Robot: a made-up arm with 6 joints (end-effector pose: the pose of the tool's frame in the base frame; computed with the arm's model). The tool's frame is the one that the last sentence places. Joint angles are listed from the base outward.
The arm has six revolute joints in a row. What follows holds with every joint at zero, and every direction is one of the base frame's.
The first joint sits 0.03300 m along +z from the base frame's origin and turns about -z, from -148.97 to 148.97 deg.
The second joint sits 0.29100 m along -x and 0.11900 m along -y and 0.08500 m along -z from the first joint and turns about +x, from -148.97 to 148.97 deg.
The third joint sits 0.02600 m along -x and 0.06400 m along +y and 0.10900 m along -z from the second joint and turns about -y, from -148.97 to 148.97 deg.
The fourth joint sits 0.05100 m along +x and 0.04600 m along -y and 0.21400 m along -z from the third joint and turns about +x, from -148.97 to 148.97 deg.
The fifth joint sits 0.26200 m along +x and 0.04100 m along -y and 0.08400 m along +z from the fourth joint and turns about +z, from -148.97 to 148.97 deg.
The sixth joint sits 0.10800 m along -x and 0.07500 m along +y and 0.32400 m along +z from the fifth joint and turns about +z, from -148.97 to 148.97 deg.
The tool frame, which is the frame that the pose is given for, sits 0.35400 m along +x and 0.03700 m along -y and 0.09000 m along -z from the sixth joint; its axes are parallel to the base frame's.
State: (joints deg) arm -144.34 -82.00 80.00 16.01 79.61 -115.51
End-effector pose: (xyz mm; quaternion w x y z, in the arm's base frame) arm 72.9 -279.6 421.4 0.0179 -0.4225 0.4163 -0.8049
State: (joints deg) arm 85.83 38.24 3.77 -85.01 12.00 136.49
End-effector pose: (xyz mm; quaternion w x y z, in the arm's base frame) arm 456.1 414.7 -245.7 0.7986 0.1672 0.3601 0.4523
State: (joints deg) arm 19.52 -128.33 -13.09 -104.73 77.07 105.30
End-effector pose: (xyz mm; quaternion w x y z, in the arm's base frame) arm -649.6 -347.5 -165.2 0.0431 -0.2783 -0.8515 0.4423
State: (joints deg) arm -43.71 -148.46 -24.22 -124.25 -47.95 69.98
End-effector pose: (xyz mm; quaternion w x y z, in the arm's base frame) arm 529.3 -495.4 598.7 0.5704 0.7014 -0.0746 0.4209
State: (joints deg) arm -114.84 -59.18 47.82 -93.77 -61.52 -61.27
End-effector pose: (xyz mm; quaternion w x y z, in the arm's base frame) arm 84.6 -194.0 -383.0 0.2049 0.7675 -0.5923 -0.1350
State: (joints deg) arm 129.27 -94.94 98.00 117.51 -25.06 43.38
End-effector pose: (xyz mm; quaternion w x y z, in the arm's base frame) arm 434.3 -131.5 235.5 0.9617 0.2383 -0.0644 -0.1194
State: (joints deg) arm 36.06 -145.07 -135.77 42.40 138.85 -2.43
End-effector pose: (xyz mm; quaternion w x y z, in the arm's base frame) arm -368.6 64.7 224.6 0.8607 -0.0795 0.2894 -0.4114
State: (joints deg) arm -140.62 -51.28 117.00 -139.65 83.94 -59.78
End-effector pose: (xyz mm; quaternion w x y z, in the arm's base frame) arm -173.7 -501.4 126.9 0.5824 0.2460 -0.7641 -0.1280
